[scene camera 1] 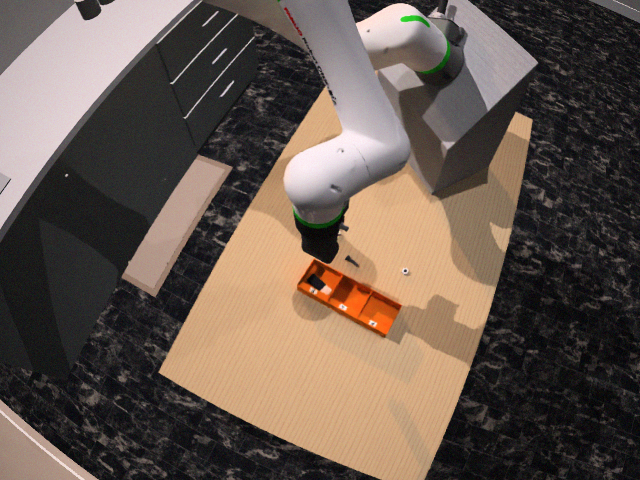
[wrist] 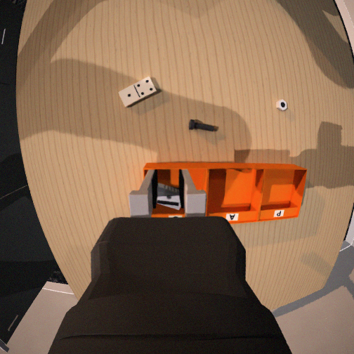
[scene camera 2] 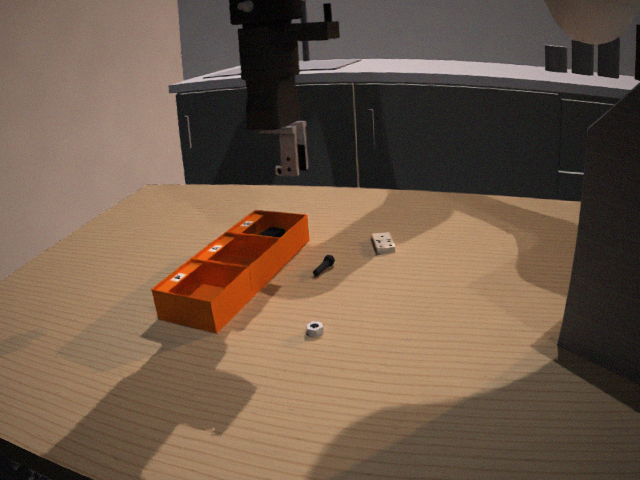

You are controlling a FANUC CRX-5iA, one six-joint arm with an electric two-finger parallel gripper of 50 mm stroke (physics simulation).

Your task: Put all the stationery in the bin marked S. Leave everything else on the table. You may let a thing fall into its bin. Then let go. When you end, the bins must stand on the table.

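Places are measured from the arm's base along level axes (x right, y ahead, z up), in metres.
Pixels of known places: gripper, between the fingertips: [scene camera 2: 295, 172]; arm's base, origin of its link: [scene camera 1: 438, 60].
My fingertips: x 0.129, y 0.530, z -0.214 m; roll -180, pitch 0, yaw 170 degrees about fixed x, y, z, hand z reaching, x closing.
Ahead of a thing's pixels: the offset from my fingertips to its middle. "spot": to the spot under its first point.
My gripper [scene camera 2: 294, 167] [wrist: 167, 180] is shut on a small grey-white pencil sharpener @(dy +0.013, dx +0.002, dz +0.004 m) [scene camera 2: 278, 170] [wrist: 169, 199] with a dark blade slot. It holds it well above the table; in the wrist view it lines up over the end compartment, the bin marked S @(spot: dy +0.075, dx +0.032, dz -0.076 m) [scene camera 1: 303, 286] [scene camera 2: 296, 241] [wrist: 172, 165]. The fingertips are hidden behind the arm in scene camera 1. A black block with a pale end, which looks like an eraser @(dy +0.052, dx -0.002, dz -0.097 m) [scene camera 1: 316, 281] [scene camera 2: 272, 232], lies inside the S bin. The fingers hide it in the wrist view.
The A bin [wrist: 231, 165] and P bin [wrist: 282, 165] adjoin the S bin in one orange row, standing upright on the table. A black bolt @(dy -0.041, dx -0.056, dz -0.105 m) [scene camera 1: 352, 260] [scene camera 2: 324, 265] [wrist: 203, 125], a white nut @(dy -0.061, dx -0.197, dz -0.107 m) [scene camera 1: 405, 271] [scene camera 2: 314, 329] [wrist: 282, 105] and a domino @(dy -0.109, dx +0.025, dz -0.107 m) [scene camera 2: 383, 242] [wrist: 138, 91] lie beside the row.
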